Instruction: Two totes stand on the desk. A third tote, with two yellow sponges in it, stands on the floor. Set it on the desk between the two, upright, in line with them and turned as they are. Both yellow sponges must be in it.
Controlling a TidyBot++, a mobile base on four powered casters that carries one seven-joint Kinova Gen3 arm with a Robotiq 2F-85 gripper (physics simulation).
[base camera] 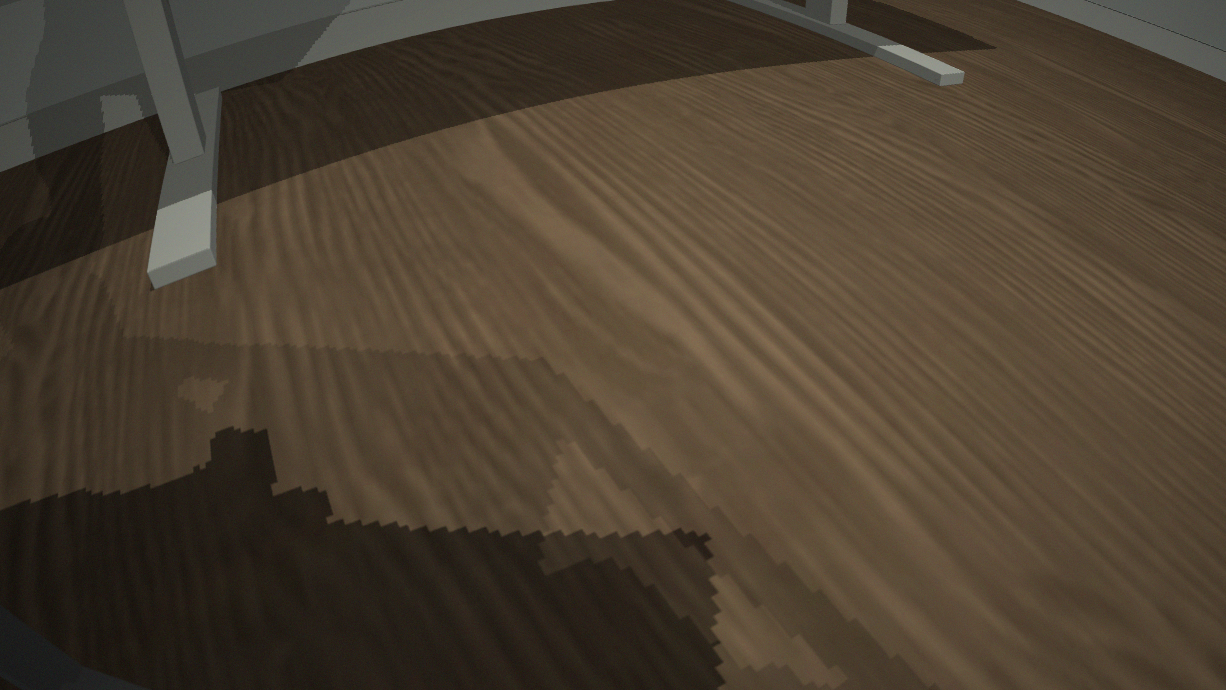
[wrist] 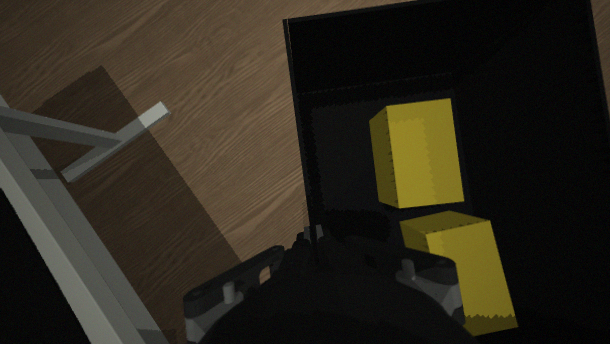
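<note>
The black tote (wrist: 370,55) fills the right half of the wrist view, open side up, held clear above the floor. Two yellow sponges (wrist: 425,155) (wrist: 475,270) lie in it, one behind the other; my gripper's linkage hides part of the nearer one. My gripper (wrist: 313,235) is shut on the tote's left wall at its rim. The desk shows in part at the left of the wrist view, as a long pale grey edge (wrist: 55,255). The two totes on the desk cannot be made out. The tote and my gripper do not show in the base camera view.
A pale desk foot (wrist: 155,114) stands on the wooden floor beyond the tote's left side. In the base camera view, desk feet stand at the upper left (base camera: 184,227) and upper right (base camera: 922,64), with a wall behind. Dark shadows cross the floor. A black area at the lower left of the wrist view is unclear.
</note>
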